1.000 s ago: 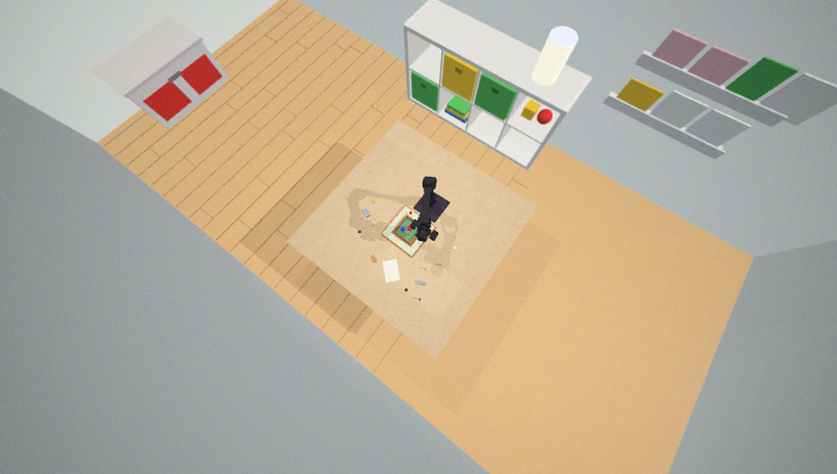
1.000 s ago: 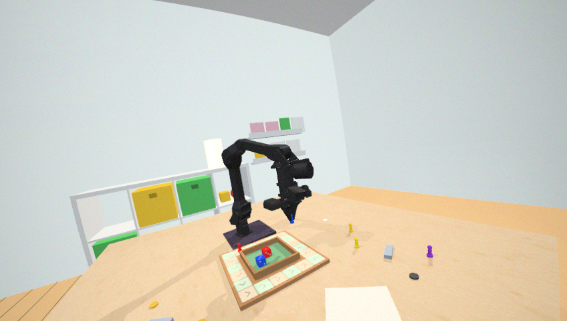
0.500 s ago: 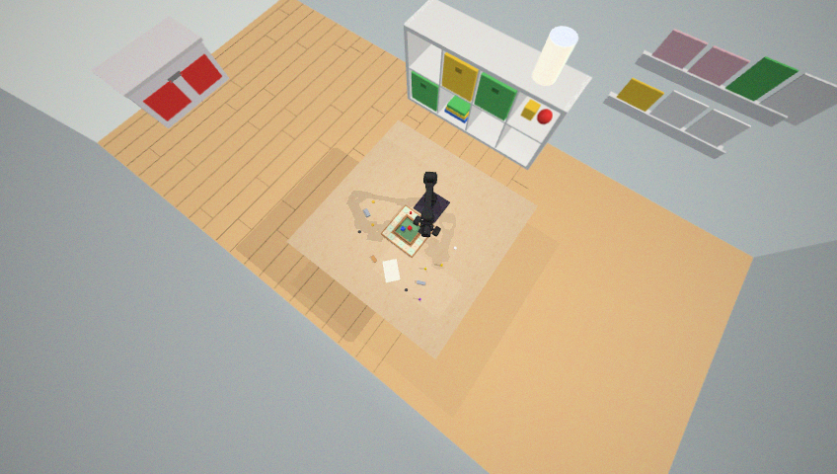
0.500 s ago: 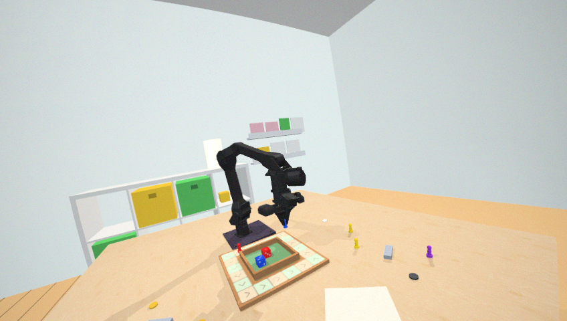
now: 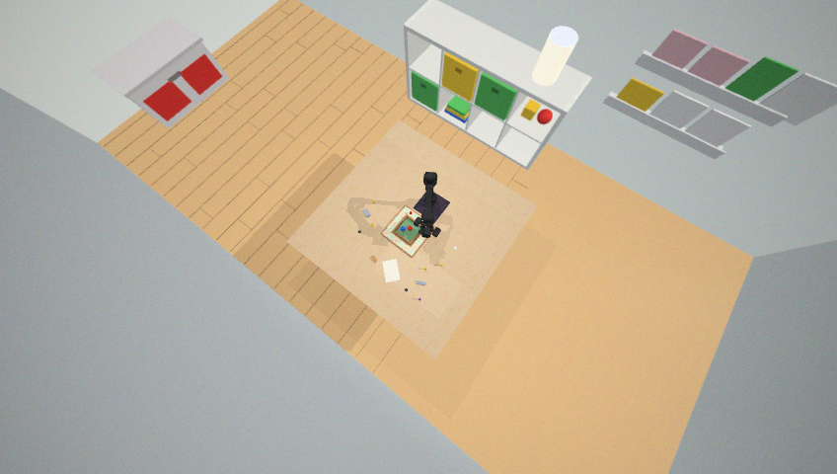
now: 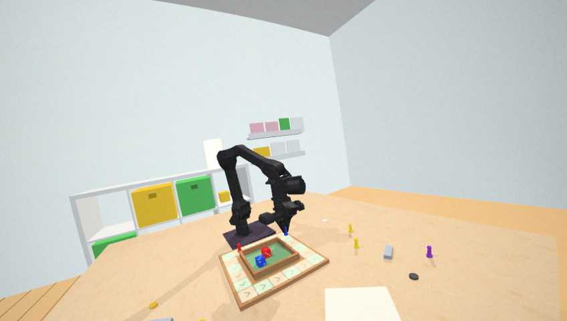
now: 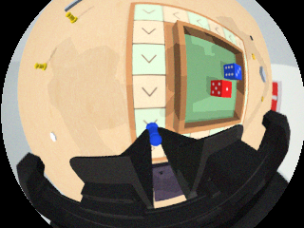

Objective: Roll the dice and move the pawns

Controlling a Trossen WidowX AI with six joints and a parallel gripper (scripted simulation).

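The green tray is 12 cm to the right of my gripper tip, 4 cm ahead of it and 3 cm below it. Round my gripper tip: grey block 34 cm ahead, 12 cm to the left, 3 cm below; blue pawn 1 cm above; red pawn 17 cm to the right, 8 cm behind, 1 cm below.
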